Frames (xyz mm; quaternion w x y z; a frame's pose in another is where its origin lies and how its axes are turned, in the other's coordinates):
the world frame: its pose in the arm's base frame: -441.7 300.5 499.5 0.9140 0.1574 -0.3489 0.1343
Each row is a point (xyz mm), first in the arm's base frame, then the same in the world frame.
Working: the arm's base frame: its pose in the world frame: -62.3 -528.6 -501.6 0.9140 -0.1574 0.3489 -0.1343

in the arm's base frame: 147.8 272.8 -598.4
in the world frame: -325.7 -447.8 -1116.7
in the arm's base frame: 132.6 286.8 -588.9
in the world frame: -328.3 -427.8 -1106.3
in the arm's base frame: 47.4 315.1 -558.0
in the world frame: -364.9 -365.6 -1044.5
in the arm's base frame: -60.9 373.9 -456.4
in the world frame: -365.8 -253.7 -930.6
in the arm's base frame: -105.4 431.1 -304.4
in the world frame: -286.7 -156.1 -818.4
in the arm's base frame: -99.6 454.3 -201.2
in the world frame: -209.2 -116.9 -757.8
